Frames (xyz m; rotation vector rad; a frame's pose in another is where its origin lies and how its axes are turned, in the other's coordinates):
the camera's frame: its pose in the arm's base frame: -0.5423 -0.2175 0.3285 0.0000 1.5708 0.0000
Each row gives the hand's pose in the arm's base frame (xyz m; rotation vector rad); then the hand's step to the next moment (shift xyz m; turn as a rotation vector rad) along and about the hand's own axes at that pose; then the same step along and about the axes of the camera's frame.
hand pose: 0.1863 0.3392 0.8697 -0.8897 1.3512 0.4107
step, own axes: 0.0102 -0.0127 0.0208 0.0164 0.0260 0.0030
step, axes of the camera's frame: 0.0064 0.0054 0.0251 0.0238 0.0147 -0.0132
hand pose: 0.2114 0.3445 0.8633 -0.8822 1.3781 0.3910
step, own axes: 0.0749 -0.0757 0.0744 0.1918 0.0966 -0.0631
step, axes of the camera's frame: 0.0515 -0.0120 0.1187 0.2088 -0.0322 -0.0740
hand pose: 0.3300 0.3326 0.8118 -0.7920 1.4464 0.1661
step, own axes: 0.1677 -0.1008 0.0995 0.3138 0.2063 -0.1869
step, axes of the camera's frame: 0.1236 -0.0771 0.1642 0.3536 -0.0647 -0.2161
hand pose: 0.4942 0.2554 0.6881 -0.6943 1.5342 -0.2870
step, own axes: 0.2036 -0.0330 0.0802 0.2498 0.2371 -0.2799
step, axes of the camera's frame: 0.1548 -0.1256 0.0961 0.3096 -0.0250 -0.3170
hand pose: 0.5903 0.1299 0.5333 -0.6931 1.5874 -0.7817
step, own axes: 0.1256 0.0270 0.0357 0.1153 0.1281 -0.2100
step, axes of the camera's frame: 0.0995 -0.0873 0.0164 0.1498 0.0085 -0.2265
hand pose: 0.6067 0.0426 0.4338 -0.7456 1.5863 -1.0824
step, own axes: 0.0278 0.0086 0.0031 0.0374 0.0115 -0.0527
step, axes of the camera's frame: 0.0192 -0.0217 -0.0043 0.0221 -0.0135 -0.0603
